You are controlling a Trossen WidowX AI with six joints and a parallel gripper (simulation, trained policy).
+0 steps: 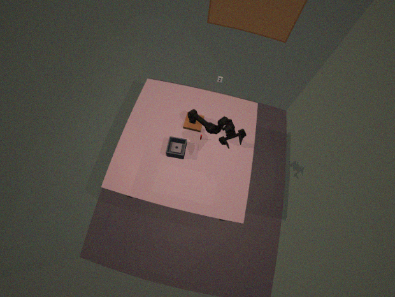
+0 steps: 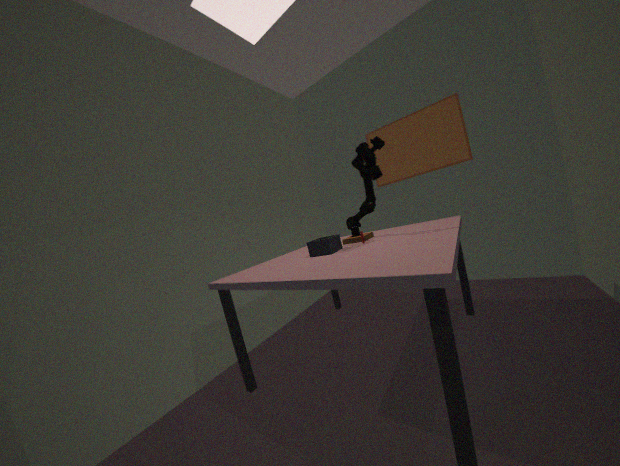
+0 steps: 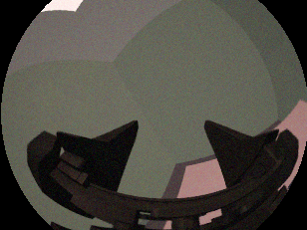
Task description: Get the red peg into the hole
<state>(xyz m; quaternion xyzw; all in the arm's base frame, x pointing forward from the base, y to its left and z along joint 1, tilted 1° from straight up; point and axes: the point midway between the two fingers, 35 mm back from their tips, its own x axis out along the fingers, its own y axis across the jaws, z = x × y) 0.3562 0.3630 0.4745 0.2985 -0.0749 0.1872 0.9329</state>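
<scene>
Now: the red peg 230 mm behind my gripper tip, 250 mm to the right of it and 470 mm below it. Round my gripper tip: dark box (60 mm behind, 440 mm to the right, 490 mm below); then grey plate (60 mm behind, 440 mm to the right, 470 mm below).
</scene>
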